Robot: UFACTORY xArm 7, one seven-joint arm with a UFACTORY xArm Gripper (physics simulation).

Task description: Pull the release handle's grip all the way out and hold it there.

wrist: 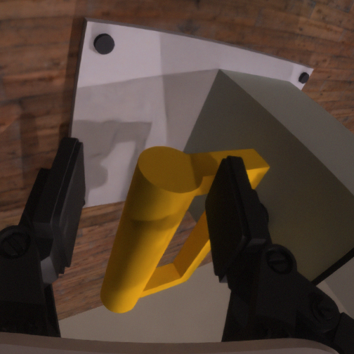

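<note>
The yellow release handle [155,235] shows at the middle of the wrist view. Its thick round grip runs from upper right to lower left, and two flat arms join it to a bar on its right. My gripper [150,172] is open around the grip, one black finger on each side. A gap shows between the left finger and the grip. The right finger covers part of the handle's upper arm and side bar, and whether it touches them cannot be told. The handle's mount on the housing is hidden.
A grey-green box-shaped housing [295,165] fills the right side, close behind the right finger. It stands on a white plate [120,62] with dark bolts [104,44] at its corners. Wooden surface [35,90] lies around the plate. A pale surface shows at the bottom.
</note>
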